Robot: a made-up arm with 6 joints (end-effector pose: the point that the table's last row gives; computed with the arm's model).
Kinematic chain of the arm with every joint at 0, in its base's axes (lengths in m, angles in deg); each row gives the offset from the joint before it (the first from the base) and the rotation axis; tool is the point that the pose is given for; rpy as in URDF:
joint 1: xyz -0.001 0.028 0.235 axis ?
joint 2: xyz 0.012 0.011 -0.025 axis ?
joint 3: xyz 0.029 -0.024 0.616 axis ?
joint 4: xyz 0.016 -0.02 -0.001 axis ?
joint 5: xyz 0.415 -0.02 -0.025 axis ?
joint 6: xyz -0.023 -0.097 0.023 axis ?
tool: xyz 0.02 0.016 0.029 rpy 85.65 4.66 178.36
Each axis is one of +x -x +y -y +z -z.
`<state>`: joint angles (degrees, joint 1 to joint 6).
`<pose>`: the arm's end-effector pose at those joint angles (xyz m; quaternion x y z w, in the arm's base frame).
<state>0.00 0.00 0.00 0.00 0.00 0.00</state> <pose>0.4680 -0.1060 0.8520 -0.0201 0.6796 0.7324 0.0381</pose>
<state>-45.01 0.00 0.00 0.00 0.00 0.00</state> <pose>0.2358 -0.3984 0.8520 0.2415 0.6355 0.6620 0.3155</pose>
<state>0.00 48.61 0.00 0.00 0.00 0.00</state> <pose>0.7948 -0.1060 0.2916 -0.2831 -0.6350 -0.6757 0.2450</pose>
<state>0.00 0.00 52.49 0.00 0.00 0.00</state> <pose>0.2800 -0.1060 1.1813 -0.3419 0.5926 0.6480 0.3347</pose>
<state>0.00 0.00 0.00 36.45 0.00 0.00</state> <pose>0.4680 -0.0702 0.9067 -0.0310 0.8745 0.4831 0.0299</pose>
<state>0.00 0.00 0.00 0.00 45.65 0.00</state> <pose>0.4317 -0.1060 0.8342 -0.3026 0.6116 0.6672 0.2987</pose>
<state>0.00 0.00 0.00 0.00 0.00 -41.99</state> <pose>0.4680 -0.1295 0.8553 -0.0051 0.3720 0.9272 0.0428</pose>
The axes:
joint 1: +z
joint 2: +y
joint 3: -y
joint 4: -x
joint 5: -y
joint 6: -x

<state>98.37 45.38 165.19 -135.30 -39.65 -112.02</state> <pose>-0.1249 0.3535 1.0610 -0.1520 0.1565 0.5200 0.8258</pose>
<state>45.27 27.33 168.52 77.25 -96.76 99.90</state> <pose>0.0034 -0.0739 0.9510 0.1995 0.9031 0.3403 0.1694</pose>
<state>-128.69 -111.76 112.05 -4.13 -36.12 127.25</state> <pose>0.4587 0.8167 -0.2581 0.0483 -0.2643 -0.8873 0.3749</pose>
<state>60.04 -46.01 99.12 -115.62 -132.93 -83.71</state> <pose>-0.4309 -0.5662 1.0130 0.4014 -0.5199 -0.2067 0.7251</pose>
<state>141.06 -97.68 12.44 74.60 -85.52 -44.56</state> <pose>0.7344 -0.4589 0.5725 0.1626 -0.1133 -0.8604 0.4695</pose>
